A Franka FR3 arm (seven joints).
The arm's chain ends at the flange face. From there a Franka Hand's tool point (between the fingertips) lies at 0.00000 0.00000 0.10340 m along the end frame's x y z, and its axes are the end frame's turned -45 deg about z.
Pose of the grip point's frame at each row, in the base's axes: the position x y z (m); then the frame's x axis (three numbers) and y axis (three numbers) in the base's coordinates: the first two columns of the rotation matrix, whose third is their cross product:
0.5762 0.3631 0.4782 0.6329 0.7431 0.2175 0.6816 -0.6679 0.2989
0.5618 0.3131 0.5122 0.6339 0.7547 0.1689 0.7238 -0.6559 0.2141
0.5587 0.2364 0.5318 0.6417 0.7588 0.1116 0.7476 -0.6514 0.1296
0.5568 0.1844 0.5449 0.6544 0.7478 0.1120 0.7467 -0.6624 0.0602
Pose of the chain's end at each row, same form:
0.5382 0.3673 0.5743 0.9295 0.0532 0.3651 0.0344 -0.9977 0.0576
0.5336 0.3145 0.6117 0.9600 0.0699 0.2708 0.0636 -0.9974 0.0320
0.5410 0.2364 0.6337 0.9824 0.0759 0.1706 0.0749 -0.9972 0.0127
0.5445 0.1798 0.6475 0.9907 0.0604 0.1218 0.0653 -0.9972 -0.0366

